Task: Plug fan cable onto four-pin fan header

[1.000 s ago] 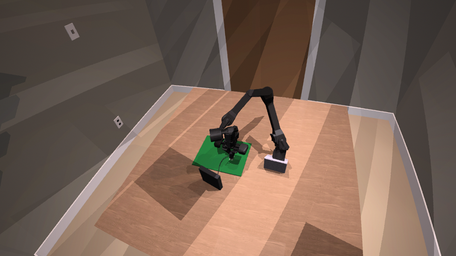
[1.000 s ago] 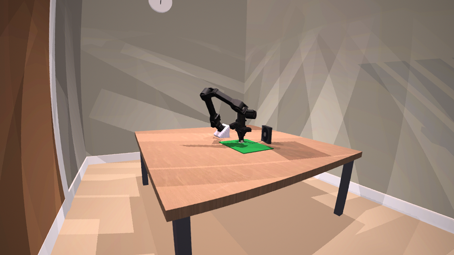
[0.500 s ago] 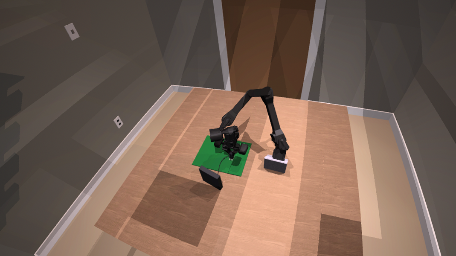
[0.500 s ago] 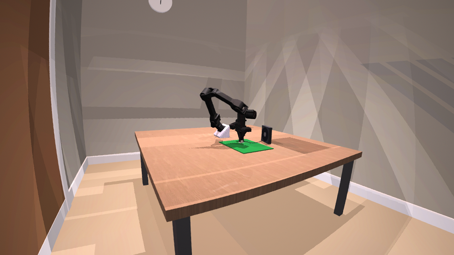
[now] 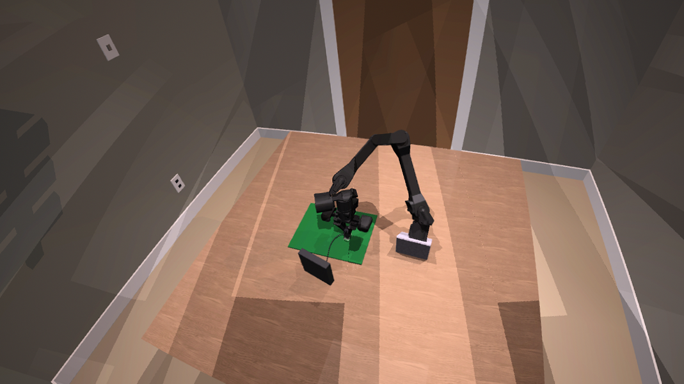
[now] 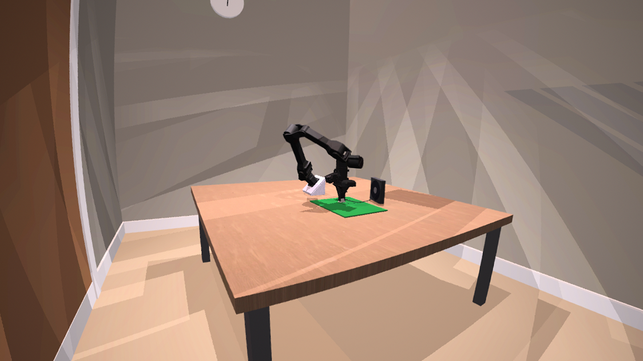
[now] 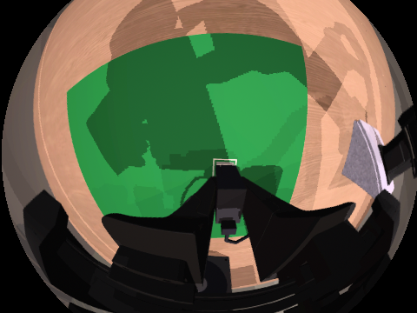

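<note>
My gripper tip is 10 mm to the right of the black plug and 10 mm below it. The rest, counted from my gripper tip: black fan: 40 mm ahead, 190 mm to the left, 40 mm above; then green board: 70 mm ahead, 40 mm below.
</note>
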